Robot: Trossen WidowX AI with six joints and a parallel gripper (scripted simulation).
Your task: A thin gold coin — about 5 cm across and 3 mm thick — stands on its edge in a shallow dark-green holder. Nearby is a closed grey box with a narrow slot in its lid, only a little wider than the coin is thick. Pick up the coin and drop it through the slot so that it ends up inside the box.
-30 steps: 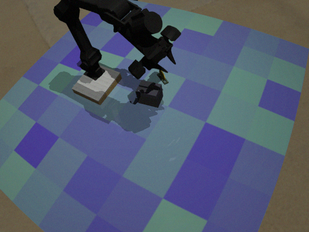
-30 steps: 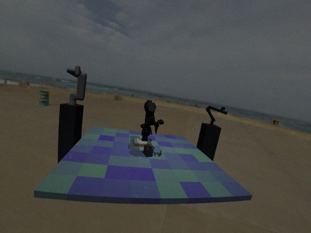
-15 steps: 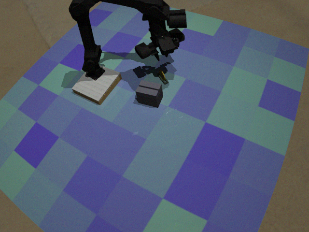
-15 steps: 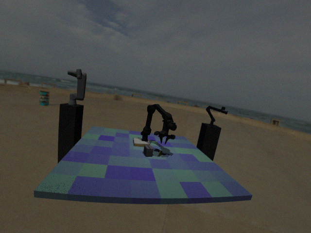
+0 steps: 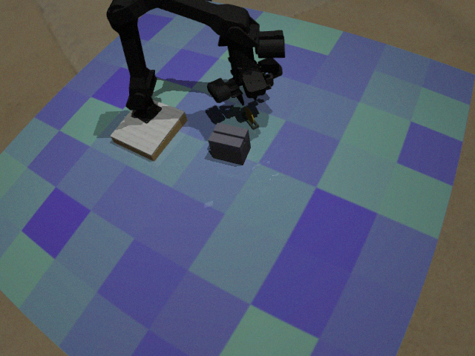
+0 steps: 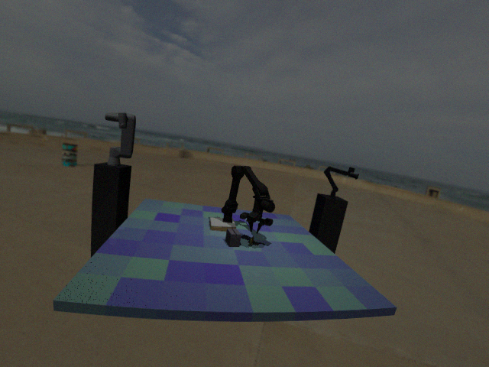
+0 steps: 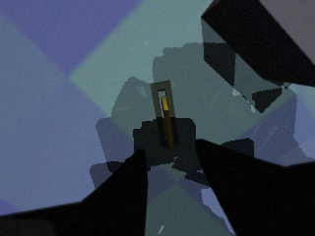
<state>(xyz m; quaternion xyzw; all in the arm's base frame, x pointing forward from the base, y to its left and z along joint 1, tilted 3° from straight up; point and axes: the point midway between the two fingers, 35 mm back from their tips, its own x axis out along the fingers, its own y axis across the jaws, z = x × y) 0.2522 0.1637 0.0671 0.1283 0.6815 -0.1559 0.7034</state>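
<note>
The gold coin is 5 cm below my gripper tip.
</note>
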